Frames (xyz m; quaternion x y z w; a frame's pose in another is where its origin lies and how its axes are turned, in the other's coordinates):
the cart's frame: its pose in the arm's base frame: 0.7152 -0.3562 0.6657 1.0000 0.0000 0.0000 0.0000
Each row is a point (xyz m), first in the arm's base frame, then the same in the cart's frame.
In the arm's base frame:
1: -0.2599 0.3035 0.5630
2: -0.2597 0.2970 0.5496
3: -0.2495 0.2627 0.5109
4: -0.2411 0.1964 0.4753
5: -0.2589 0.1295 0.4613
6: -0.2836 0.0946 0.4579
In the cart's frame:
1: -0.9751 -0.6597 0.1027
2: -0.9749 -0.6532 0.1161
3: -0.9647 -0.6189 0.1548
4: -0.9563 -0.5526 0.1904
5: -0.9741 -0.4857 0.2044
6: -0.9988 -0.4508 0.2078

